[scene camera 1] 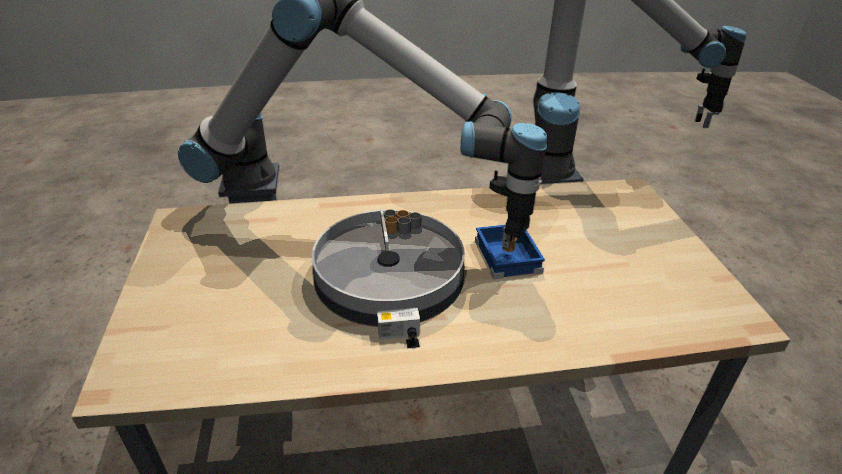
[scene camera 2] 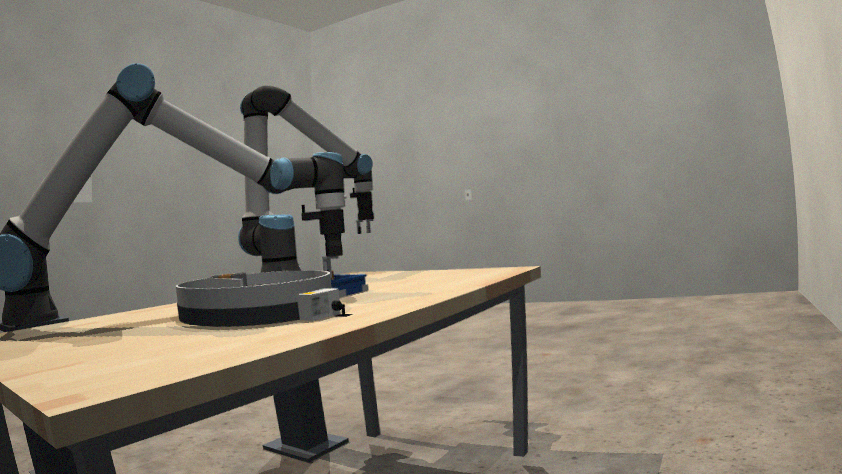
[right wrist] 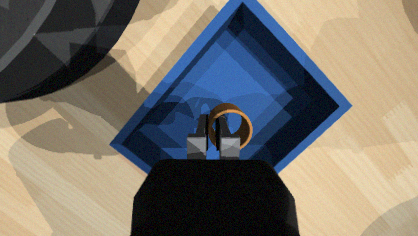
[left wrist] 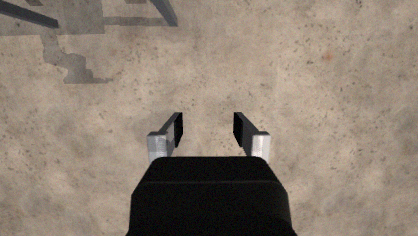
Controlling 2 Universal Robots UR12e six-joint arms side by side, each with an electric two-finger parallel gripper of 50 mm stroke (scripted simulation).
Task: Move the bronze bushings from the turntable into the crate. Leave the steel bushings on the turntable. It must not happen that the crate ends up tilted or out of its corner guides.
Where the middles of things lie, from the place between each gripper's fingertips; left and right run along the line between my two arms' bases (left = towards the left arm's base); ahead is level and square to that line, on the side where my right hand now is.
Now: right hand [scene camera 1: 506, 245] 1 cm past the blue crate [scene camera 1: 527, 256], 1 cm to the right of it and 4 cm above it.
Right now my left hand [scene camera 1: 701, 124] is 89 cm to the left of the blue crate, 58 cm short of it and 15 cm above it.
